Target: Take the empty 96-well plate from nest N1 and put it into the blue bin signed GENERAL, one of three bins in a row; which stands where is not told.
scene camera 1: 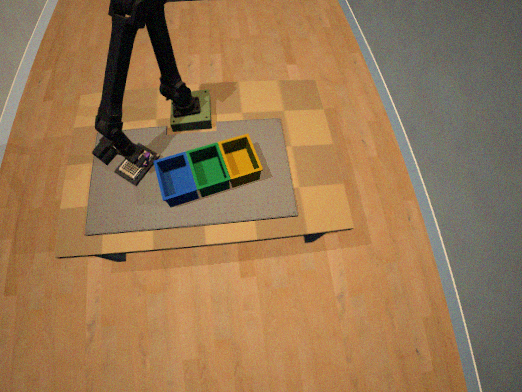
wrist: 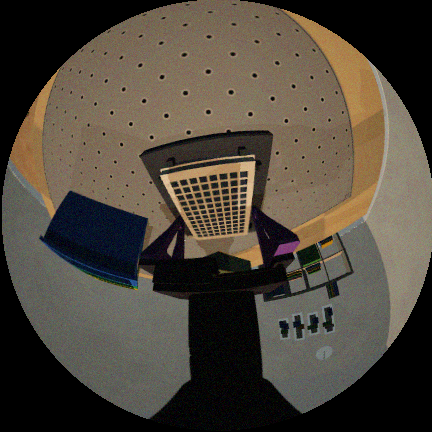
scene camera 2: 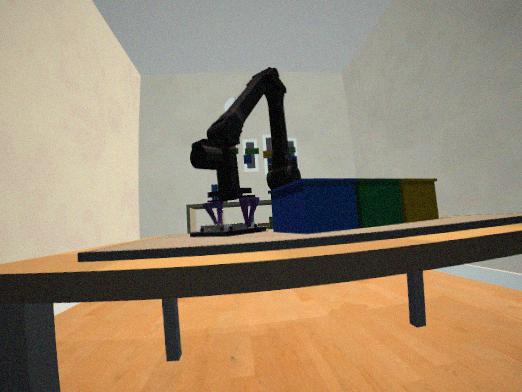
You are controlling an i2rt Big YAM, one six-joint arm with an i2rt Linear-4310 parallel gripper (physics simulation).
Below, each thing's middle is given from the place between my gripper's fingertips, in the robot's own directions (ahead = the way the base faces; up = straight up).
The pale 96-well plate (wrist: 213,194) is 1 cm to the right of my hand and 1 cm ahead of it. The rest, counted from my hand: dark nest (wrist: 259,142) 1 cm to the right, 1 cm below, 1 cm ahead.
